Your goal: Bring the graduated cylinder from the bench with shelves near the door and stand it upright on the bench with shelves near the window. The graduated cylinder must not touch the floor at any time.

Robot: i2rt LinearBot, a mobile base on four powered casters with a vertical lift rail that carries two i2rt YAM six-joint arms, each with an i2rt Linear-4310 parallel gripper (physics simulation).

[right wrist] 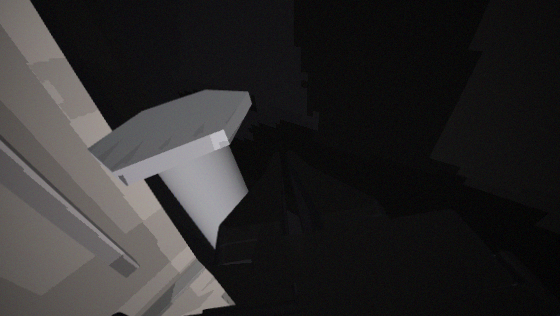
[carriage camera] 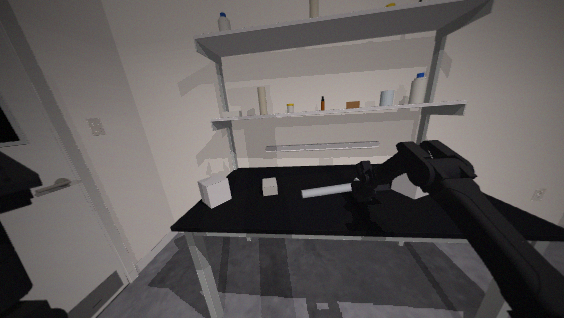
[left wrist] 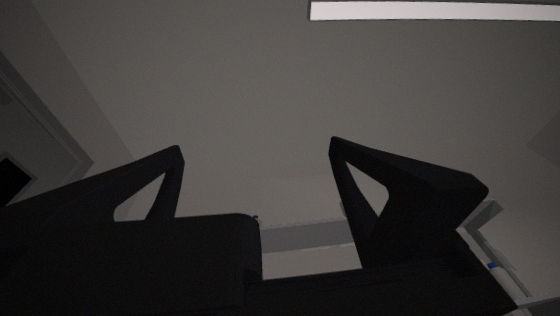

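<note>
The graduated cylinder is a pale tube with a wide angular base, lying on its side on the black bench. Its base shows in the right wrist view; in the carriage view its base end is hidden behind my right gripper. My right gripper is shut and empty, low over the bench. In the right wrist view its closed fingertips are to the right of the tube, and the gripper body hides part of the tube. My left gripper is open and empty, raised away from the bench, facing the upper wall and ceiling.
A white box and a small pale box stand left of the cylinder; another white box stands behind the right arm. Two shelves with bottles and jars are above, the lower shelf over the bench. A door is at the left.
</note>
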